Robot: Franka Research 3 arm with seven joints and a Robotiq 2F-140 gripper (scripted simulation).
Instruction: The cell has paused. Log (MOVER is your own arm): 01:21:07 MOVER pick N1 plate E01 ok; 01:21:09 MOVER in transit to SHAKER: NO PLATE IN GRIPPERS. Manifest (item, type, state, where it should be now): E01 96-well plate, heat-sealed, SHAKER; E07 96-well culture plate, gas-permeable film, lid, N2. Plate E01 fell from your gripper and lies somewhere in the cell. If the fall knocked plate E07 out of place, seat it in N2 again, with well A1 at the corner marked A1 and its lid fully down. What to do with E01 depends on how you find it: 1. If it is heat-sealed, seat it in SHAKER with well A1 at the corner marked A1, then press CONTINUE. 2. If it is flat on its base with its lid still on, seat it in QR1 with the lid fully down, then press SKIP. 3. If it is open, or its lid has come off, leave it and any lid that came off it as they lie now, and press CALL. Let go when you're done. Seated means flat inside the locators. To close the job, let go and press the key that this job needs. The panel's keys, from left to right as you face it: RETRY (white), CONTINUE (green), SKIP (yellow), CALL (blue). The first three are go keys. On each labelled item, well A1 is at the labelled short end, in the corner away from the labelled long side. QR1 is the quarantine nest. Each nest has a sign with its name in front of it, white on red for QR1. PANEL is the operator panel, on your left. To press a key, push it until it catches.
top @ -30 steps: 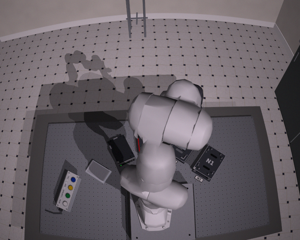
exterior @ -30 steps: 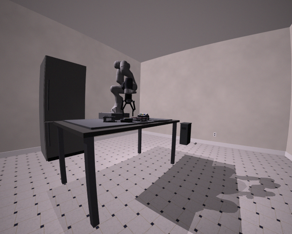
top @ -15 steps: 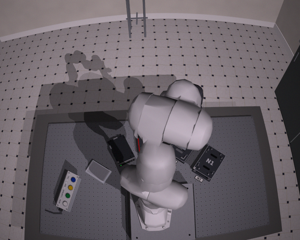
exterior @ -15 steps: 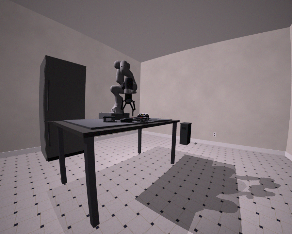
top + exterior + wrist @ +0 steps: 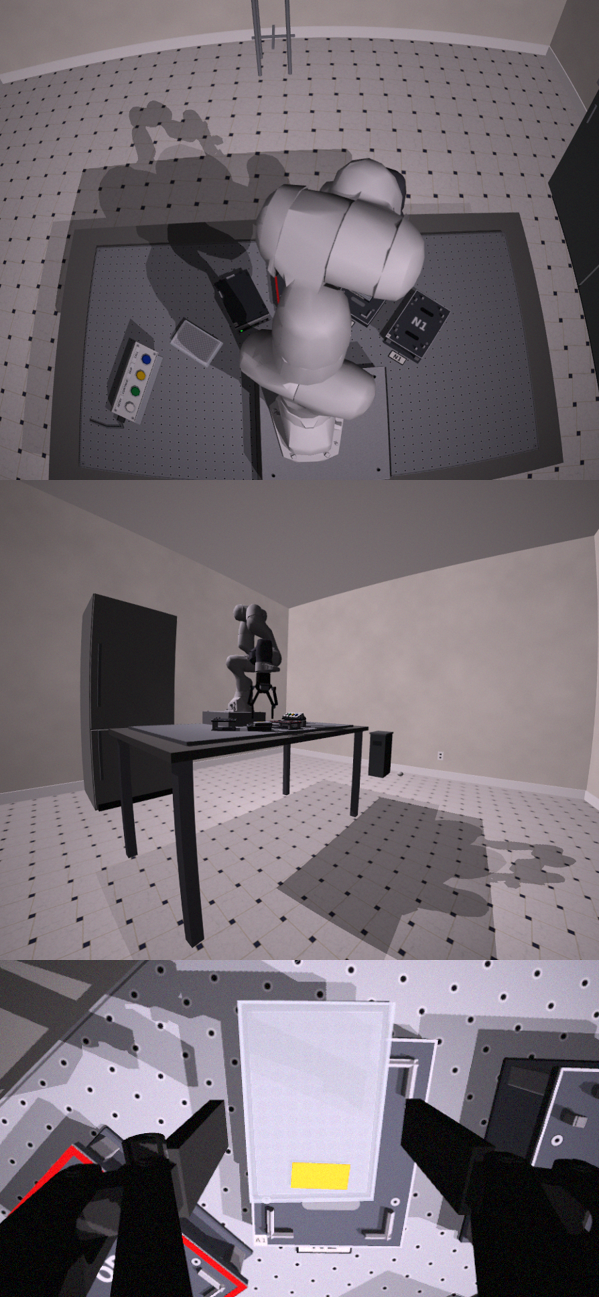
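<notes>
Now: hand 40 mm above the lidded culture plate. From my hand the other things lie so: grey N2 nest: 40 mm behind, 10 mm to the left, 70 mm below; then A1 corner mark: 60 mm behind, 100 mm to the left, 60 mm below; then plate E01: 170 mm behind, 480 mm to the left, 80 mm below.
</notes>
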